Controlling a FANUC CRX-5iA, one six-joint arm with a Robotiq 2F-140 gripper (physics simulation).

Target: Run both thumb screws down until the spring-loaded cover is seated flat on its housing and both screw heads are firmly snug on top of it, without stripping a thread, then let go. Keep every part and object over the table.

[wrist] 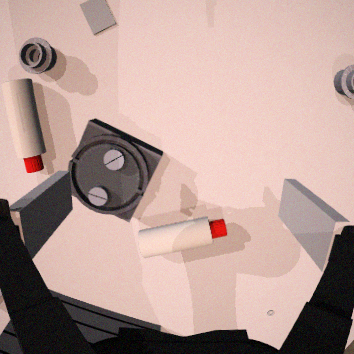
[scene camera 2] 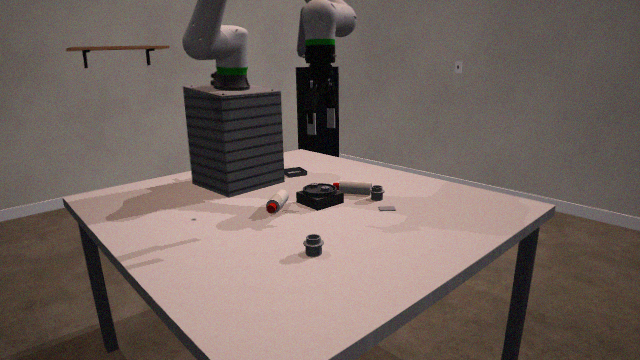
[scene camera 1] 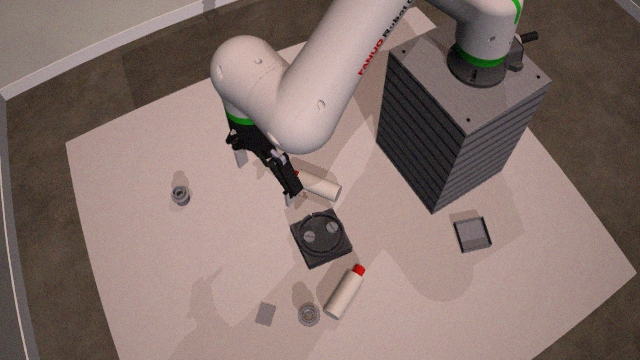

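Seen in the pictures: gripper, fingertip midpoint: [wrist: 176,194] [scene camera 2: 321,130] [scene camera 1: 266,182]; arm's base at its link origin: [scene camera 2: 232,88] [scene camera 1: 476,64].
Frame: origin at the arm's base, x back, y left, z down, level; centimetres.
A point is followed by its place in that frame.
A dark square housing [scene camera 1: 307,256] @(x -49.5, y 17.8, z 37.0 cm) [scene camera 2: 320,201] @(x -51.0, y 9.2, z 37.9 cm) [wrist: 150,162] @(x -49.3, y 8.7, z 37.0 cm) sits on the table with a round dark cover [scene camera 1: 324,243] @(x -44.3, y 16.4, z 35.6 cm) [wrist: 107,177] @(x -44.1, y 13.2, z 35.7 cm) on top. Two pale slotted screw heads show on the cover: one screw [scene camera 1: 309,236] @(x -47.5, y 13.8, z 34.3 cm) [scene camera 2: 325,188] @(x -48.7, y 13.0, z 34.4 cm) [wrist: 114,160] @(x -47.5, y 13.5, z 34.4 cm) and the other screw [scene camera 1: 332,227] @(x -41.1, y 13.2, z 34.5 cm) [wrist: 97,196] @(x -41.1, y 13.1, z 34.4 cm). Any gap under the cover or heads is too small to read. My gripper [scene camera 1: 264,179] @(x -54.7, y 7.8, z 12.3 cm) [scene camera 2: 321,121] @(x -54.7, y 7.8, z 12.3 cm) [wrist: 176,194] @(x -54.7, y 7.8, z 12.3 cm) is open and empty, its fingers wide apart. It hangs above the table, to the side of the housing, with the housing near its left finger in the wrist view.
One red-capped bottle [scene camera 1: 320,186] @(x -39.7, y -0.2, z 36.3 cm) [scene camera 2: 279,199] @(x -43.4, y -3.0, z 36.7 cm) [wrist: 172,238] @(x -40.4, y -0.9, z 36.3 cm) lies below the gripper, another bottle [scene camera 1: 344,295] @(x -44.3, y 31.2, z 36.1 cm) [scene camera 2: 355,188] @(x -46.1, y 28.9, z 38.0 cm) [wrist: 24,117] @(x -45.2, y 29.4, z 36.5 cm) beyond the housing. Two grey flanged parts, a flat plate [scene camera 1: 265,314] @(x -64.6, y 28.4, z 40.8 cm) [scene camera 2: 386,208] @(x -64.7, y 28.0, z 40.7 cm) [wrist: 98,16] @(x -64.2, y 27.9, z 40.7 cm), a tray [scene camera 1: 487,231] @(x 0.7, y 27.7, z 39.4 cm) and the arm's pedestal [scene camera 1: 410,130] @(x -15.4, y 0.7, z 19.8 cm) [scene camera 2: 235,145] @(x -17.0, y -7.2, z 20.9 cm) stand around.
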